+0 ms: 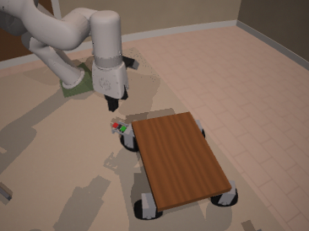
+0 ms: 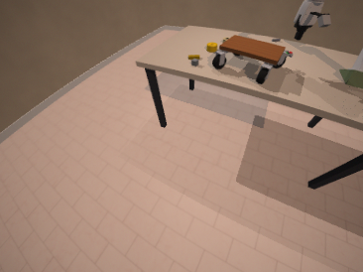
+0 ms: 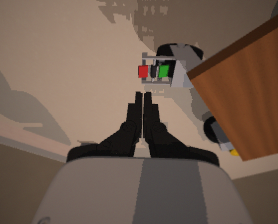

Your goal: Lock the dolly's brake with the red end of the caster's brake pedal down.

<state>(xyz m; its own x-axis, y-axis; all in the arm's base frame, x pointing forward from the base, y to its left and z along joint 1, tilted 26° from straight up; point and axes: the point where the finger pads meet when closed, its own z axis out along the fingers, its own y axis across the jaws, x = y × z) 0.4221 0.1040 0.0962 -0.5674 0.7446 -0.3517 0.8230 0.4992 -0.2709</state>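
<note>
Right now the brake pedal is 10 cm below my hand, 1 cm to the left of it and 1 cm ahead of it. From my hand the other things lie so: yellow cylinder 48 cm ahead, 16 cm below, 5 cm to the right.
</note>
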